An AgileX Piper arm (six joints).
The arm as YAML. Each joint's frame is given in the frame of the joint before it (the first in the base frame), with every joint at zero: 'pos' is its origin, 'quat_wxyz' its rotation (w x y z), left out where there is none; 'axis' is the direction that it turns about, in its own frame. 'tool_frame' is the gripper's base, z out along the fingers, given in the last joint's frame.
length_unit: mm
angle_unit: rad
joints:
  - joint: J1
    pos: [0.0, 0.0, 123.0]
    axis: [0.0, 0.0, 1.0]
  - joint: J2
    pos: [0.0, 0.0, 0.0]
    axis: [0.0, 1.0, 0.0]
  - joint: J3
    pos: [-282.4, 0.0, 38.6]
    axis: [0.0, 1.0, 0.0]
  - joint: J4
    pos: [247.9, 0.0, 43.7]
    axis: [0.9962, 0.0, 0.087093]
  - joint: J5
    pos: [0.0, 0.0, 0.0]
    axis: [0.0, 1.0, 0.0]
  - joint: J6
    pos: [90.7, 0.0, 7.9]
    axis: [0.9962, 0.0, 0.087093]
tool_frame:
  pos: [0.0, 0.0, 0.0]
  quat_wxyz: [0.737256, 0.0, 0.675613, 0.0]
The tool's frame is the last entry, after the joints.
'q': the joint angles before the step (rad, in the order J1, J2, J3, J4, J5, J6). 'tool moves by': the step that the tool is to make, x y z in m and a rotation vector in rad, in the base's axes. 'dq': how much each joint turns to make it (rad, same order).
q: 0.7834 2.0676 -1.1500 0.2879 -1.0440 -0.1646
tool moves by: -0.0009 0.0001 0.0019 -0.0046 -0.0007 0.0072
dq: 0.0001 -0.0069 0.0021 -0.0077 0.0079 -0.0002
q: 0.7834 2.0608 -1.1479 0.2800 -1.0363 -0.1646
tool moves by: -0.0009 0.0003 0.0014 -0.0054 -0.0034 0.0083
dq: 0.0001 -0.0049 0.0019 -0.0101 0.0046 -0.0003
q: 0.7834 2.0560 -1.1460 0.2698 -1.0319 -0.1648
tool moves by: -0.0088 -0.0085 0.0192 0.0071 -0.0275 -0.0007
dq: 0.0000 -0.0705 0.0406 -0.0023 0.0024 -0.0139
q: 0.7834 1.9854 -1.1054 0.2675 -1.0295 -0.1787
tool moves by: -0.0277 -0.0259 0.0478 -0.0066 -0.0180 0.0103
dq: -0.0001 -0.2103 0.1053 -0.0003 0.0924 -0.0354
